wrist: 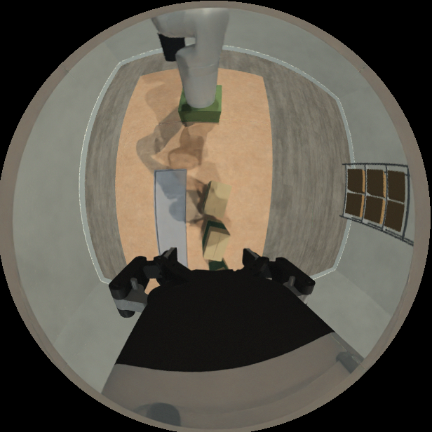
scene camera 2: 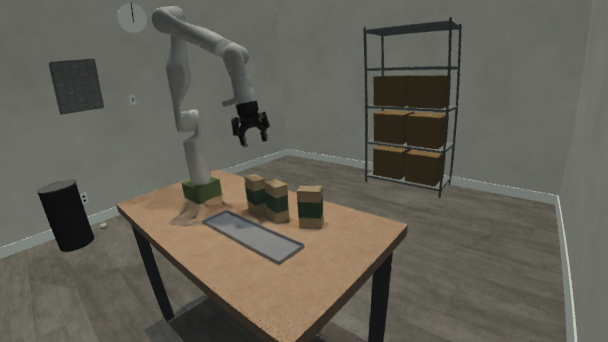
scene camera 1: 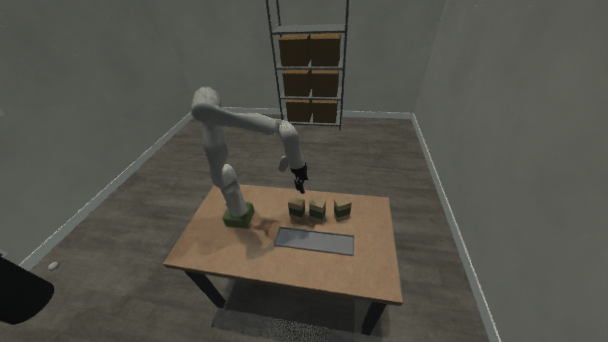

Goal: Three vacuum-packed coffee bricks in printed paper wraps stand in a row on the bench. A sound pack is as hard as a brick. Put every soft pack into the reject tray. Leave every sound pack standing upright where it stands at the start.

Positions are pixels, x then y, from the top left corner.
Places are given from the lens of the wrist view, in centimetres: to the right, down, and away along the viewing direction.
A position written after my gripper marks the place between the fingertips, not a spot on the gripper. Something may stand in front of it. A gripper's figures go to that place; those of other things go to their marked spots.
my gripper (wrist: 210,255): 0, 5, 16
pack (wrist: 215,237): 0, 5, 31
pack (wrist: 216,196): 1, -5, 28
grey reject tray (wrist: 169,183): -15, -11, 40
